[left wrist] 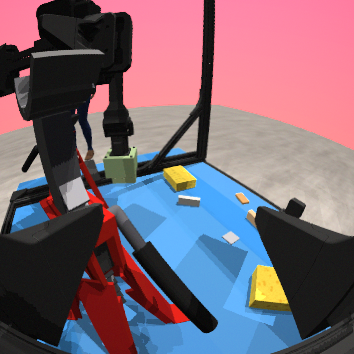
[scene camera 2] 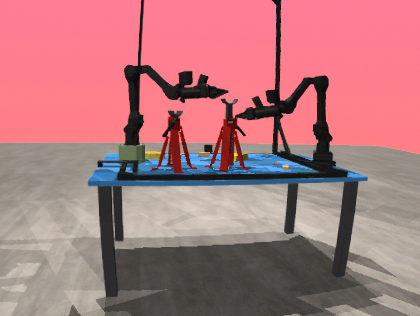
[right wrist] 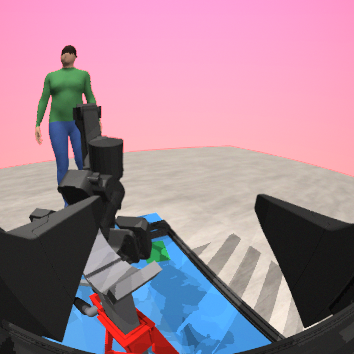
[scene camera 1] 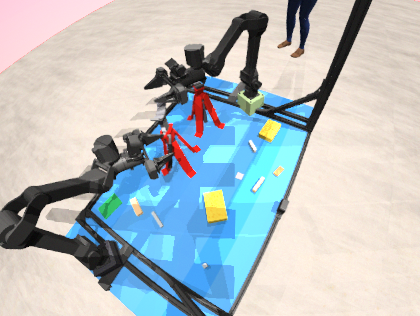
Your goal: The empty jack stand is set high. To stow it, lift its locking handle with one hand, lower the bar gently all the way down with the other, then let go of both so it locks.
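Observation:
The high-set red jack stand (scene camera 1: pixel 182 159) (scene camera 2: pixel 226 145) (left wrist: pixel 107 310) stands upright. Its grey bar (scene camera 2: pixel 229 110) (left wrist: pixel 54 155) (right wrist: pixel 120 312) rises well out of the top and carries an empty forked saddle. Its black locking handle (scene camera 2: pixel 241 130) (left wrist: pixel 175 285) slants downward. My left gripper (scene camera 2: pixel 237 116) (left wrist: pixel 181 213) is open and empty beside the stand's top; in the left wrist view the handle's grip shows low between the fingers, not clasped. My right gripper (scene camera 2: pixel 228 92) (right wrist: pixel 180 203) is open and empty, above and beside the saddle, which shows near one finger in the right wrist view.
A second red jack stand (scene camera 1: pixel 199 112) (scene camera 2: pixel 174 145) with a low bar stands nearby. Yellow sponges (scene camera 1: pixel 215 206) (scene camera 1: pixel 270 130), a green piece (scene camera 1: pixel 110 206) (right wrist: pixel 159 251) and several small blocks lie on the blue table. Black frame rails run along its edges.

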